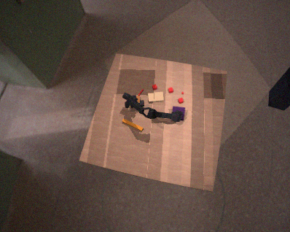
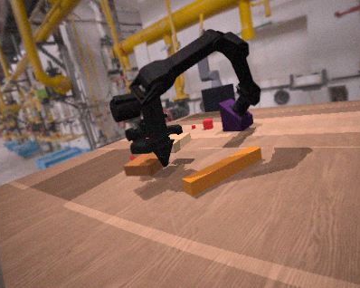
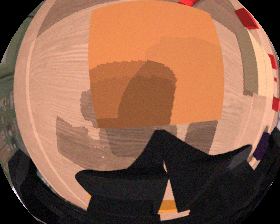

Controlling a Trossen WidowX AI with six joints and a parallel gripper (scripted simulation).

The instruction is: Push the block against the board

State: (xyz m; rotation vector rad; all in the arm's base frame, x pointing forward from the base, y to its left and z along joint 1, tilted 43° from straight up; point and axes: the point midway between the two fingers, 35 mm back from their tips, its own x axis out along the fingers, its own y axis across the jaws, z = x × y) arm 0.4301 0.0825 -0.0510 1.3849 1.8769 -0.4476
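The square block is 20 mm ahead of my gripper tip, 60 mm to the right of it and 10 mm above it. Round my gripper tip: red stick (180 mm to the right); flat cream block (170 mm behind, 160 mm to the right, 10 mm above); orange board (40 mm behind, 190 mm to the left, 10 mm above).
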